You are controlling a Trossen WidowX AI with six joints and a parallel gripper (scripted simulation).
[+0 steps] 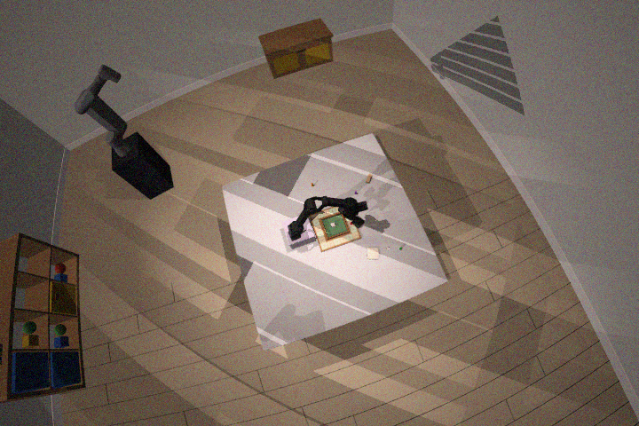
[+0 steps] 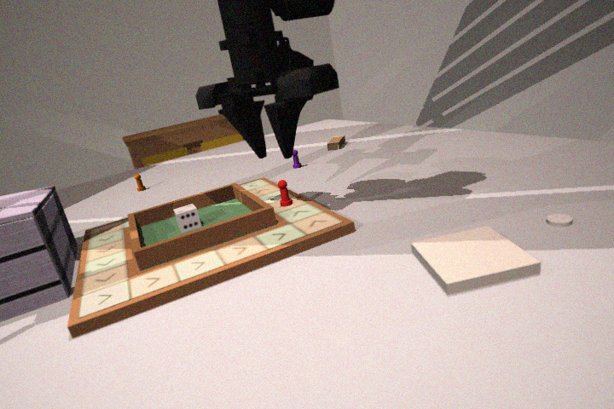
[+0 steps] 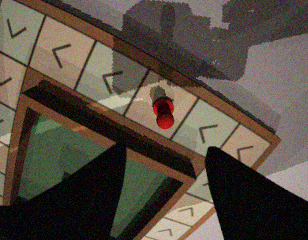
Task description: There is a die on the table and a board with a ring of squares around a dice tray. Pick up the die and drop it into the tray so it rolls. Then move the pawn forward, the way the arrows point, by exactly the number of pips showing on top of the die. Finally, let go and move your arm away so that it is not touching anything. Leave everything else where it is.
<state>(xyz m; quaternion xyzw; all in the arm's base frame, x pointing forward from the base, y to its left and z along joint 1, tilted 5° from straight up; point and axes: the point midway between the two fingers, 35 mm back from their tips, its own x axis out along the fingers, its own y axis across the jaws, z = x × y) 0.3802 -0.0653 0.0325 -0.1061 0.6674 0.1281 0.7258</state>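
The red pawn lies 5 cm below my gripper tip. Also, from my gripper tip: white die 12 cm behind, 4 cm to the left, 5 cm below; purple pawn 14 cm ahead, 20 cm to the left, 6 cm below; green dice tray 11 cm behind, 4 cm to the left, 7 cm below.
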